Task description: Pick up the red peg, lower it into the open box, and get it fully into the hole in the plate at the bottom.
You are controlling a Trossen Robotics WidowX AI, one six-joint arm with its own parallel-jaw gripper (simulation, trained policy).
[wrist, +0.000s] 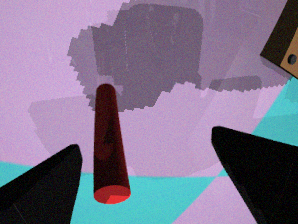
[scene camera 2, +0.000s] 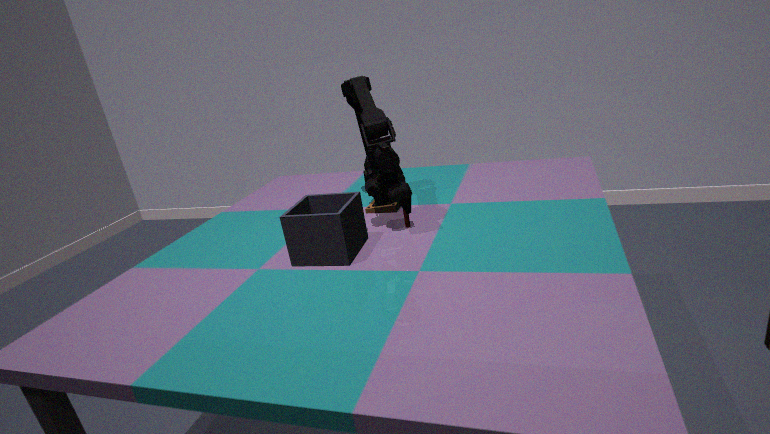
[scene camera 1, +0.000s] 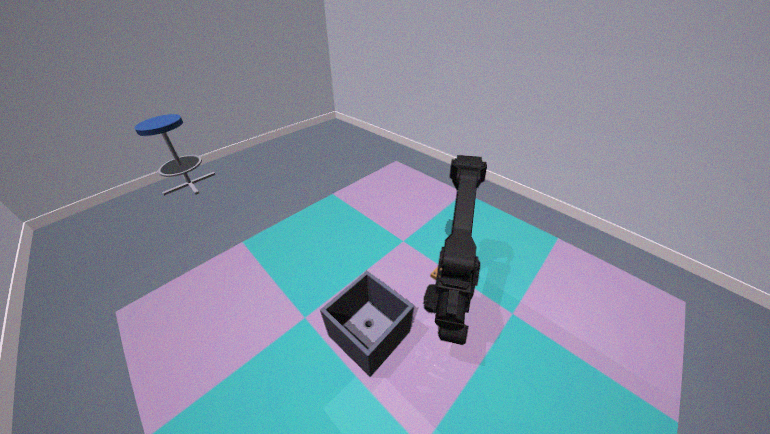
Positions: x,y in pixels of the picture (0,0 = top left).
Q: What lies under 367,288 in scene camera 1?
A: A dark box.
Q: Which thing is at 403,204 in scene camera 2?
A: The gripper.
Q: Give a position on a grey plate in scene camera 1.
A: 368,324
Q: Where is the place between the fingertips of the gripper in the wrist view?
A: At 147,143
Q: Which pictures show the dark box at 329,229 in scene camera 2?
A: Scene camera 2 and scene camera 1 only.
